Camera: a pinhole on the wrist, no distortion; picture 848 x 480 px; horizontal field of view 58.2 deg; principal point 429.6 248.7 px. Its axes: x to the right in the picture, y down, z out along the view. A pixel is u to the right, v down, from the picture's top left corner.
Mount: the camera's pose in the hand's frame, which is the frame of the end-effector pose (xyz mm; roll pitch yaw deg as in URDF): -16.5 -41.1 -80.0 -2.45 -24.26 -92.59
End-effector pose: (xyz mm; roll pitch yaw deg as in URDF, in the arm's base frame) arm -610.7 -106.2 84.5 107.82 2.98 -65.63
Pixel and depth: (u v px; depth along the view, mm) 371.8 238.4 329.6
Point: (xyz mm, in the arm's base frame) -824.3 -205.9 131.0
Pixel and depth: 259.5 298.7 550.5
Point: -985.3 -349.3 247.4
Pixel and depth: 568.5 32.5 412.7
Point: -963.1 -141.8 51.9
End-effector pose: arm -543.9 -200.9 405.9 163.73 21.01 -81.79
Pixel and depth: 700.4 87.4 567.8
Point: -743.3 55.1 -21.2
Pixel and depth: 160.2 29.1 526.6
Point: -998.7 -67.2 249.2
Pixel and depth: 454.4 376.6 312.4
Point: -673.2 -206.6 220.4
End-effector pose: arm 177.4 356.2 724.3 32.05 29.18 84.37
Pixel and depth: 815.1 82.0 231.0
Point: 316.1 353.9 862.7
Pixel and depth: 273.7 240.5 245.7
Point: 161.3 434.5 865.2
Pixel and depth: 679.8 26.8 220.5
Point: 269.1 345.9 865.7
